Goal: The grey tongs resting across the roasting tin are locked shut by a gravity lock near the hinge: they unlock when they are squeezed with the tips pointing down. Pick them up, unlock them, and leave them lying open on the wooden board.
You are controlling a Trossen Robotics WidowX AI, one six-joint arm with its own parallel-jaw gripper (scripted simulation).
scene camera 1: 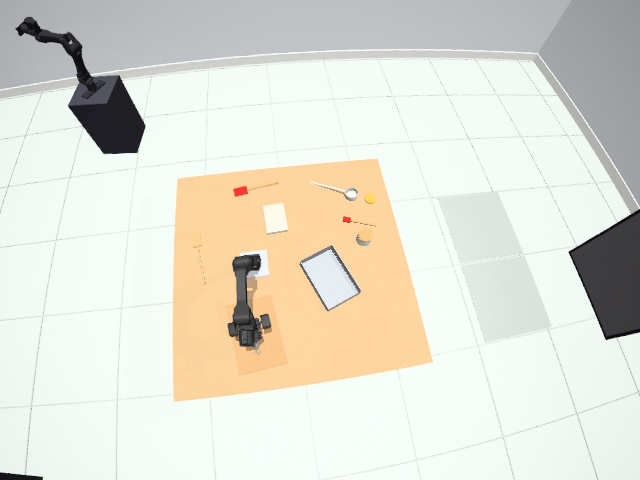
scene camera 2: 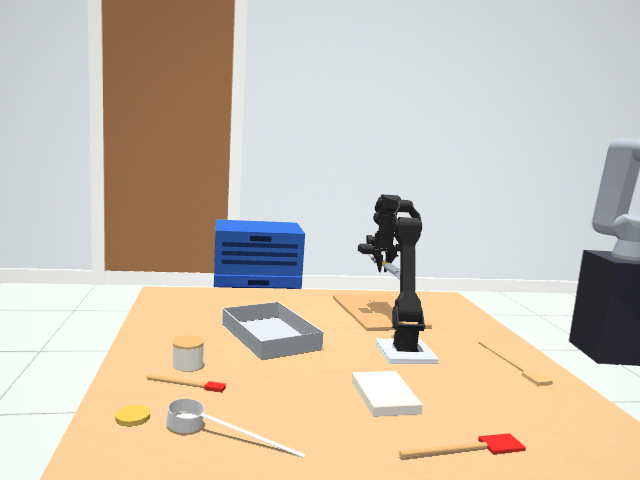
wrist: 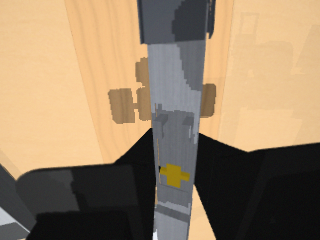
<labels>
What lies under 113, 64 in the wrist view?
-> A wooden board.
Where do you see a grey roasting tin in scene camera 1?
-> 334, 284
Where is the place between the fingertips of the gripper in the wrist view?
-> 166, 132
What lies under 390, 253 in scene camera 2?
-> The gripper.
</labels>
